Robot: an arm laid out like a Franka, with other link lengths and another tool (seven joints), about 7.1 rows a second.
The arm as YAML. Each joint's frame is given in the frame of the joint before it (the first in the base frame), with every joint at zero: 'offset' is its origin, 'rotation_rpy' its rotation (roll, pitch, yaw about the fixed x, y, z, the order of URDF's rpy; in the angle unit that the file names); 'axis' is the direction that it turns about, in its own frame. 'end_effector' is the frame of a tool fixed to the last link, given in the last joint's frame.
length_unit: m
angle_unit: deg
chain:
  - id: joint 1
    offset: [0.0, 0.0, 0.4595]
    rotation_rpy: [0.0, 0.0, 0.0]
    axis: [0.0, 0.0, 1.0]
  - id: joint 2
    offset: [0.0, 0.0, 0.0]
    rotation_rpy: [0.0, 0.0, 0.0]
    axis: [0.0, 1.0, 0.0]
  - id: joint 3
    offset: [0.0, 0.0, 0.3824]
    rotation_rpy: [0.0, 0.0, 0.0]
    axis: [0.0, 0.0, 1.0]
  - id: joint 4
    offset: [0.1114, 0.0, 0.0]
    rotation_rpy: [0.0, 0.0, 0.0]
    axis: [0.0, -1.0, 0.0]
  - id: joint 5
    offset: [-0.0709, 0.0, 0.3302]
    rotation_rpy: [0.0, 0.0, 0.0]
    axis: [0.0, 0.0, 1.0]
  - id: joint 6
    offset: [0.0, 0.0, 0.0]
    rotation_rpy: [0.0, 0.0, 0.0]
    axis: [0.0, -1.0, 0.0]
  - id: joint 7
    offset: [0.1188, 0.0, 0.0]
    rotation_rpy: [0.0, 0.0, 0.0]
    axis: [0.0, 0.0, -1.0]
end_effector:
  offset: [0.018, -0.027, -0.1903]
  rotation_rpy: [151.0, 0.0, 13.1]
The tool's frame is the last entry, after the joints.
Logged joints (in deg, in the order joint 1, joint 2, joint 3, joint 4, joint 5, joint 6, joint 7), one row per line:
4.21 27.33 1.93 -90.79 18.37 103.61 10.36
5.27 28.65 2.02 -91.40 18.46 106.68 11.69
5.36 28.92 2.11 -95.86 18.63 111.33 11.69
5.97 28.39 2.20 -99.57 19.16 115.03 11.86
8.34 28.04 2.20 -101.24 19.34 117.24 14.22
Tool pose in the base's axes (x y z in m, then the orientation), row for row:
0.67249 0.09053 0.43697 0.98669 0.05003 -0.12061 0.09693
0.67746 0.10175 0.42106 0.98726 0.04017 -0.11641 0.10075
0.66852 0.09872 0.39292 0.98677 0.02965 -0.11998 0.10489
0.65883 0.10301 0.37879 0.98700 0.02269 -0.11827 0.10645
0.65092 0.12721 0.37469 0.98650 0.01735 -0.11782 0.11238
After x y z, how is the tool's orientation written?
As a quaternion, x y z w.
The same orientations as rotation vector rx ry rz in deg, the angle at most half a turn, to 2 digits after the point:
167.42 8.49 -20.46
167.14 6.80 -19.71
166.66 5.01 -20.26
166.54 3.83 -19.96
165.89 2.92 -19.81

